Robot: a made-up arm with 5 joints.
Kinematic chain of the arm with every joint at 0, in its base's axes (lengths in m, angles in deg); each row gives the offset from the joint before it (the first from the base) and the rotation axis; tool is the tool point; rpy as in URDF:
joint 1: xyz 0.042 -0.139 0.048 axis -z
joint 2: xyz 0 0.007 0.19 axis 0.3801 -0.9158 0.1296
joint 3: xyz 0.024 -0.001 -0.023 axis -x
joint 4: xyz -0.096 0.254 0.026 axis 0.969 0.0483 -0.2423
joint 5: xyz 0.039 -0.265 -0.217 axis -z
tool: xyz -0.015 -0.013 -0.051 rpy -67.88 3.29 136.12
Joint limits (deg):
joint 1: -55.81..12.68
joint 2: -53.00..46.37
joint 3: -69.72..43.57
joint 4: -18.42..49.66
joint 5: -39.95..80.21
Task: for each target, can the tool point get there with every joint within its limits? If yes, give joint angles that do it. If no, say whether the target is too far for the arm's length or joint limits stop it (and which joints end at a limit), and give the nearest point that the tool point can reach.
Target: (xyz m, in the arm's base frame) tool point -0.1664 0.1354 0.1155
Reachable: yes | joints -25.88 8.67 -53.66 23.47 19.62
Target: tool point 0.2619 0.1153 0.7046
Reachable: no: joint limits stop it (at a limit: joint 1, joint 3, joint 4, joint 5) | nearest point 0.0620 0.2962 0.3587 | short by 0.438 m
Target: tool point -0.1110 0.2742 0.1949
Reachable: yes | joints -8.70 32.88 -48.25 42.97 19.07
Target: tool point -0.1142 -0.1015 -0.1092
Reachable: yes | joints -30.22 -8.32 -2.79 25.31 -24.30
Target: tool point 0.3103 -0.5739 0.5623
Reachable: no: joint limits stop it (at a limit: joint 1, joint 2, joint 3) | nearest point 0.1285 -0.3640 0.2361 | short by 0.428 m
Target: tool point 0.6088 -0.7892 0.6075
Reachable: no: too far | nearest point 0.1242 -0.3895 0.2193 | short by 0.738 m
